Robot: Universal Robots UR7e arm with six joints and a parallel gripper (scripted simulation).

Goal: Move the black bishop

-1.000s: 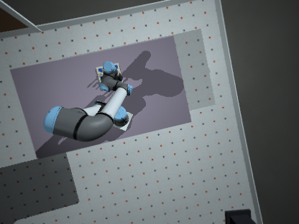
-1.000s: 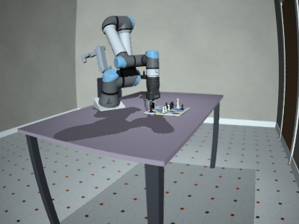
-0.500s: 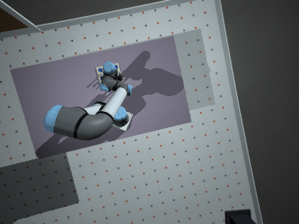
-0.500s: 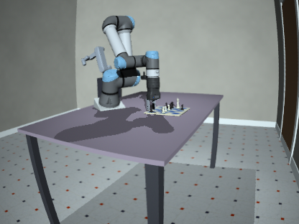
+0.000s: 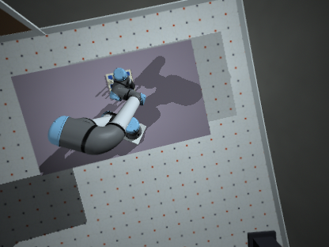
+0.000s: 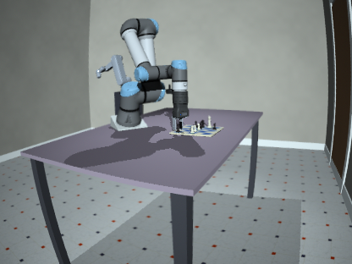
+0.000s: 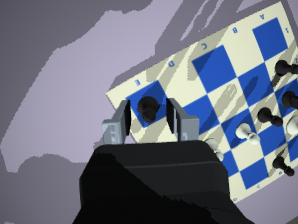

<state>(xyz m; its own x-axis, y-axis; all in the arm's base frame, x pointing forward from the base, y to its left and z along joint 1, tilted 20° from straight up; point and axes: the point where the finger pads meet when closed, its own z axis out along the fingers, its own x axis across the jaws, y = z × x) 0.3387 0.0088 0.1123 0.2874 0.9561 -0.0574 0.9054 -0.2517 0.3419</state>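
Right now the chessboard is 90 mm to the left of my hand, 60 mm ahead of it and 30 mm below it. Round my hand: tall white piece: 170 mm to the left, 90 mm ahead.
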